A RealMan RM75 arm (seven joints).
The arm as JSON. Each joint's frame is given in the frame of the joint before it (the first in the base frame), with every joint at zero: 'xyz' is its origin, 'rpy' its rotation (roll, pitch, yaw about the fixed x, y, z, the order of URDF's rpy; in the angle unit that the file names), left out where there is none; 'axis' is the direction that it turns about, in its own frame. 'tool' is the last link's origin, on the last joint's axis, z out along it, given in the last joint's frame.
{
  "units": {
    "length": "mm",
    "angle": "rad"
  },
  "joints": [
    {
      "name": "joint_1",
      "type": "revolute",
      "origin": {
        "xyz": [
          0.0,
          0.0,
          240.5
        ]
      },
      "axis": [
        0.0,
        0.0,
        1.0
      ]
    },
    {
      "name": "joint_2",
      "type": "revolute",
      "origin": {
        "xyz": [
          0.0,
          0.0,
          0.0
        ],
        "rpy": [
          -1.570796,
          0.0,
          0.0
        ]
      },
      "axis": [
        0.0,
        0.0,
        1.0
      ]
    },
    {
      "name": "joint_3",
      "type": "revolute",
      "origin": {
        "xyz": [
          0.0,
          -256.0,
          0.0
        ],
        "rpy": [
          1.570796,
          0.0,
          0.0
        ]
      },
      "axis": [
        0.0,
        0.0,
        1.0
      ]
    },
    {
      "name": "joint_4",
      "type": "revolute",
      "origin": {
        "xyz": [
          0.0,
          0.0,
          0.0
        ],
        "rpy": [
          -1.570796,
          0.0,
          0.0
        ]
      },
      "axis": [
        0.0,
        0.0,
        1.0
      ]
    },
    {
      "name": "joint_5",
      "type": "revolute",
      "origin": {
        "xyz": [
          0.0,
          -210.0,
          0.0
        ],
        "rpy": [
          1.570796,
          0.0,
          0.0
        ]
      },
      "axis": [
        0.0,
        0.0,
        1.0
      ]
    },
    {
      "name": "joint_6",
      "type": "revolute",
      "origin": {
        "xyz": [
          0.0,
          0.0,
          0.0
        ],
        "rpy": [
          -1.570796,
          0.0,
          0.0
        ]
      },
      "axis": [
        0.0,
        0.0,
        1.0
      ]
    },
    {
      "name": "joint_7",
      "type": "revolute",
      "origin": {
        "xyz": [
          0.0,
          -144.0,
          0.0
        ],
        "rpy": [
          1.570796,
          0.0,
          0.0
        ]
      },
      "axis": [
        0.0,
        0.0,
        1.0
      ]
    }
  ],
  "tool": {
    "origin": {
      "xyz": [
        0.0,
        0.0,
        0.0
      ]
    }
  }
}
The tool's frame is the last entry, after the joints.
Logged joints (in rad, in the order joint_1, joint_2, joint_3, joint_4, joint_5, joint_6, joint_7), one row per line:
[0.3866 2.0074 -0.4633 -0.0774 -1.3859 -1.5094 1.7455]
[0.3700 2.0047 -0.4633 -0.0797 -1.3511 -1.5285 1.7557]
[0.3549 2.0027 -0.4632 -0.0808 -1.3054 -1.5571 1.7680]
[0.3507 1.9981 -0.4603 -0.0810 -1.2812 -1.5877 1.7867]
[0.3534 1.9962 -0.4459 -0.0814 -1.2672 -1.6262 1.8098]
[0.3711 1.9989 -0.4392 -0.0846 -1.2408 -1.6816 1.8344]
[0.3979 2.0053 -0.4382 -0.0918 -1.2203 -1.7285 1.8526]
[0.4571 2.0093 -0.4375 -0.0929 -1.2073 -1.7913 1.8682]
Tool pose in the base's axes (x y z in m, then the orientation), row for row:
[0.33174 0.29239 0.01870 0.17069 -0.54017 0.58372 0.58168]
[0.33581 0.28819 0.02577 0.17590 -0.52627 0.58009 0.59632]
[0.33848 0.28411 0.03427 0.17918 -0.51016 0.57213 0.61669]
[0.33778 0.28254 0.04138 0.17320 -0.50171 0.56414 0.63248]
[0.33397 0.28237 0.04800 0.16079 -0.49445 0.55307 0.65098]
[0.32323 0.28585 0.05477 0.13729 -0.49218 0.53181 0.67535]
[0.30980 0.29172 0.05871 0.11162 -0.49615 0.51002 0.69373]
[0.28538 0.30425 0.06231 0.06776 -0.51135 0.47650 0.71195]
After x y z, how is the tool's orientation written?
As a quaternion, w x y z.
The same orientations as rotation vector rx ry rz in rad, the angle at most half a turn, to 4 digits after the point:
[-1.5342 1.6579 1.6521]
[-1.4905 1.6429 1.6888]
[-1.4422 1.6174 1.7434]
[-1.4230 1.6001 1.7939]
[-1.4120 1.5794 1.8591]
[-1.4241 1.5388 1.9541]
[-1.4568 1.4975 2.0369]
[-1.5406 1.4356 2.1450]

